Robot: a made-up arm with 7 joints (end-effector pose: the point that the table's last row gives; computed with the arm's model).
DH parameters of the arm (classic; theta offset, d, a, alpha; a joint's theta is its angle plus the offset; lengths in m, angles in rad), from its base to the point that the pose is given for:
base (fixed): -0.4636 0 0.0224 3.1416
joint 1: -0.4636 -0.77 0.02 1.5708
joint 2: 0 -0.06 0.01 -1.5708
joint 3: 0 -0.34 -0.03 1.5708
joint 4: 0 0 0 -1.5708
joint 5: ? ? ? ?
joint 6: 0 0 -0.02 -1.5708
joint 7: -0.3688 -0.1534 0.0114 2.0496
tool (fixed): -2.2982 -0.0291 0 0
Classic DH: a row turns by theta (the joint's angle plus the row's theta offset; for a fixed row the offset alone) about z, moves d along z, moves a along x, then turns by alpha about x.
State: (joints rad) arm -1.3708 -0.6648 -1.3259 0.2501 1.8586 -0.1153 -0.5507
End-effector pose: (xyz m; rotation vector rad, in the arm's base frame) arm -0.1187 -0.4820 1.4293 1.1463 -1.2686 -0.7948
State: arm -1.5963 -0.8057 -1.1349 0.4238 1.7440 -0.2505 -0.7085
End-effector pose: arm -0.0931 -0.5388 1.3572 1.4119 -1.3456 -0.6021
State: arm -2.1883 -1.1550 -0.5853 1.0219 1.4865 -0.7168 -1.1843
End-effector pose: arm 0.0621 -0.4837 1.2521 1.7730 -1.5320 0.0917
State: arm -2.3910 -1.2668 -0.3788 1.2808 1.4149 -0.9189 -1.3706
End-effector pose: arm 0.1184 -0.3908 1.2370 1.8218 -1.5255 0.4849
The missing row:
joint 5: 0 -0.37 -0.02 1.5708
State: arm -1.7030 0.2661 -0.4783 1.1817 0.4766 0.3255 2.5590
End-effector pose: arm -0.2076 0.5123 1.1970 0.0562 2.3876 1.0356
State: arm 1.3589 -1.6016 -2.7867 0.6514 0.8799 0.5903 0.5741
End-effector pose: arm -0.0434 0.6929 0.5173 1.8030 2.1125 -0.2177
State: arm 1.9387 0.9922 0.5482 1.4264 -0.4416 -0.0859 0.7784
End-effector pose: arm -0.5187 -0.4504 0.6930 -0.9296 2.6903 -1.3225
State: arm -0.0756 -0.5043 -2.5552 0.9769 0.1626 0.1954 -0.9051
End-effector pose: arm -0.5470 0.1069 1.1488 -0.4388 -0.8673 1.6260
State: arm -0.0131 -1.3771 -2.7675 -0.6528 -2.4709 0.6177 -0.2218
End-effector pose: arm -0.5798 -0.2559 1.2201 0.0155 -0.5237 -2.4155
